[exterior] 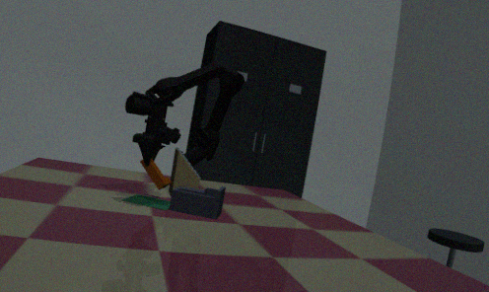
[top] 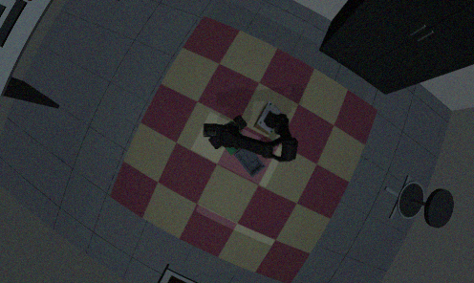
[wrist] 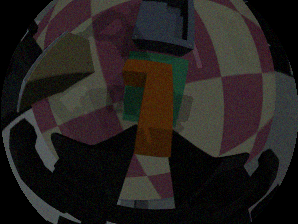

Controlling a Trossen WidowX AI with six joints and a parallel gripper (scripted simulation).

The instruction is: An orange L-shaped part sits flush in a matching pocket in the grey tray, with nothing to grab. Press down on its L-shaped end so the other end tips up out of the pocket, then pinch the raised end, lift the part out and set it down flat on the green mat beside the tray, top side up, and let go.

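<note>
Now: gripper tip 10 mm short of the green mat, 20 mm to the right of it and 130 mm above it. Also, from my gripper tip: orange L-shaped part: 40 mm to the left, 30 mm below.
</note>
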